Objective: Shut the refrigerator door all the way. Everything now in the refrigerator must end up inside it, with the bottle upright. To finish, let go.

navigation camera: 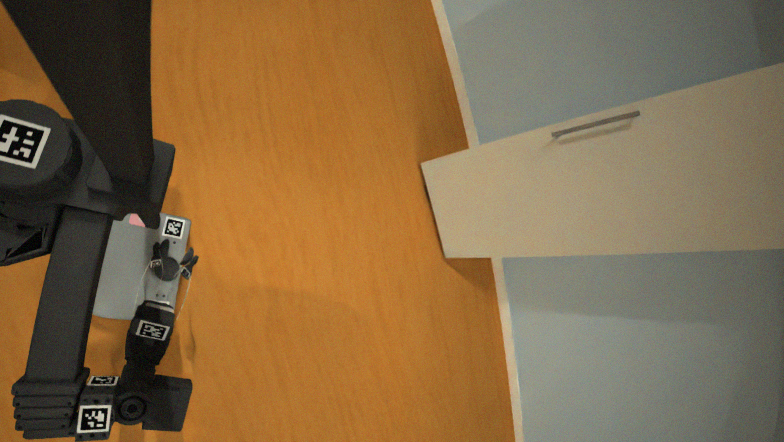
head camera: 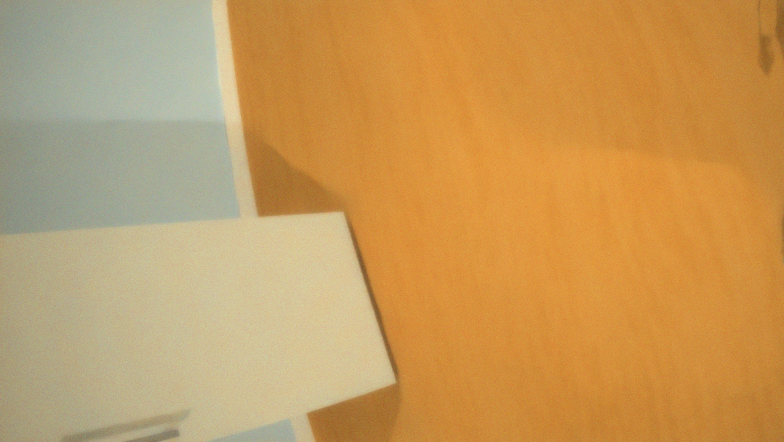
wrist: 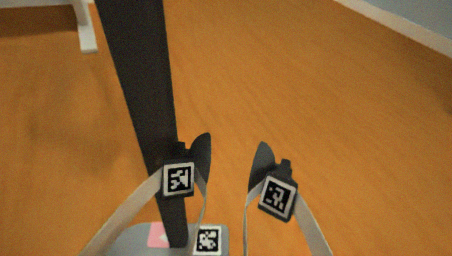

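Seen in the pictures: gripper, fingertip midpoint: (navigation camera: 179, 244); robot's base at its link origin: (navigation camera: 165, 266).
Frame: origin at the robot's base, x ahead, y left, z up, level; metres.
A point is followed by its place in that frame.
A tall cream box or panel (head camera: 181, 312) @[x 1.324, y 0.479, z 0.726 m] (navigation camera: 576, 186) @[x 1.291, y 0.538, z 0.894 m] with a grey bar handle (head camera: 159, 435) @[x 1.121, y 0.711, z 0.907 m] (navigation camera: 595, 124) @[x 1.118, y 0.713, z 1.034 m] stands against the wall, tilted sideways in the pictures. I cannot tell whether it is the refrigerator. No open refrigerator door, refrigerator interior or bottle shows in these views. My gripper (navigation camera: 175, 252) @[x 0.011, y 0.070, z 0.565 m] (wrist: 232, 155) @[x 0.011, y 0.070, z 0.565 m] is open, with orange floor showing between its fingers in the wrist view. It is folded in over my own base, well apart from the cream box in the navigation view.
My mast (navigation camera: 123, 82) @[x -0.050, y 0.119, z 1.089 m] (wrist: 145, 75), arm (navigation camera: 68, 296) @[x -0.102, y -0.015, z 0.823 m] and grey base (navigation camera: 118, 274) @[x -0.128, y -0.039, z 0.160 m] (wrist: 130, 242) are close to the gripper. A blue wall (head camera: 109, 71) @[x 2.387, y -0.262, z 0.667 m] (navigation camera: 631, 356) @[x 2.405, y -0.298, z 0.980 m] has a pale skirting board. A white leg (wrist: 86, 30) stands at the upper left of the wrist view.
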